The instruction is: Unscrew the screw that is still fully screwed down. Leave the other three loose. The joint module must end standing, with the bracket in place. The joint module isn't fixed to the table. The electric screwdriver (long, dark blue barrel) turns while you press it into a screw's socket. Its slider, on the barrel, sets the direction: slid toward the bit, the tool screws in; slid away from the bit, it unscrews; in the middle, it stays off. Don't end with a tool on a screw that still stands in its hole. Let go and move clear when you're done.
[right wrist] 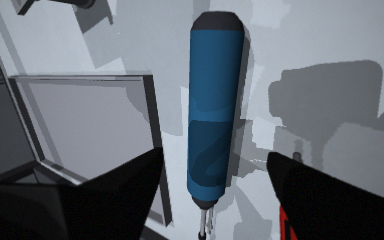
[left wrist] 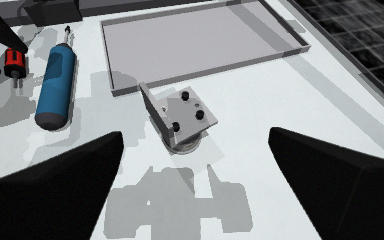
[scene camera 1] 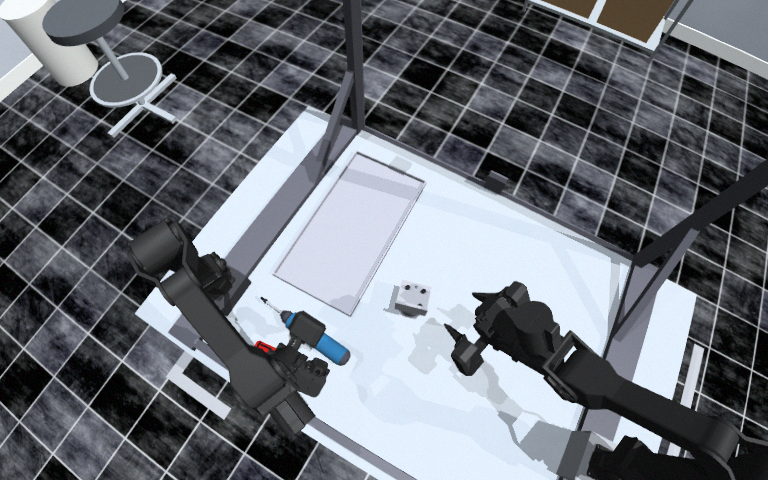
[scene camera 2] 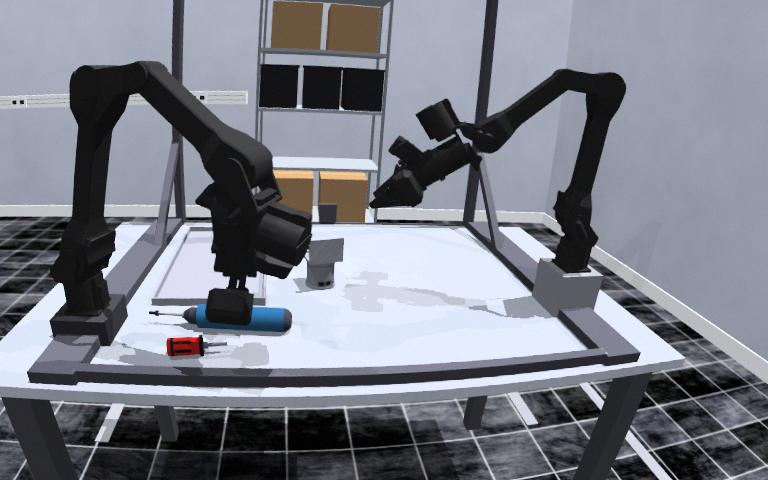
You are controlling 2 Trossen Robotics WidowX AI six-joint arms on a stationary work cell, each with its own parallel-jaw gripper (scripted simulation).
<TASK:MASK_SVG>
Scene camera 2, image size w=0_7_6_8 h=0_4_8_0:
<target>my left gripper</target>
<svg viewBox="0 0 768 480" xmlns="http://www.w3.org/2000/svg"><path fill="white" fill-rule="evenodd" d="M436 149L422 152L414 144L410 143L409 140L399 135L388 151L400 160L395 165L393 175L373 192L376 198L369 203L369 206L372 209L397 206L411 206L413 208L420 204L423 199L423 191L427 190L427 186L439 179L441 181L445 180L445 176L450 174Z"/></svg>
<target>my right gripper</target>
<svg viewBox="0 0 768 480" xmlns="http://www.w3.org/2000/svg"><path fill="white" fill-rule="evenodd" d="M213 238L211 254L216 254L213 267L214 272L221 272L223 277L230 278L226 289L214 288L209 291L205 309L206 318L210 323L247 326L251 323L254 294L249 293L248 288L245 287L246 277L256 278L257 272L283 280L288 277L294 266L257 252L255 248L251 247L251 242L239 248L228 248L220 245Z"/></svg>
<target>electric screwdriver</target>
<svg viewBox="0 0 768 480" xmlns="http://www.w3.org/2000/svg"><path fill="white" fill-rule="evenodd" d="M158 312L158 315L182 316L190 324L197 324L198 328L286 332L292 327L292 313L286 308L253 307L251 324L247 326L210 323L206 319L206 304L190 307L182 313Z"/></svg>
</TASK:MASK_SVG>
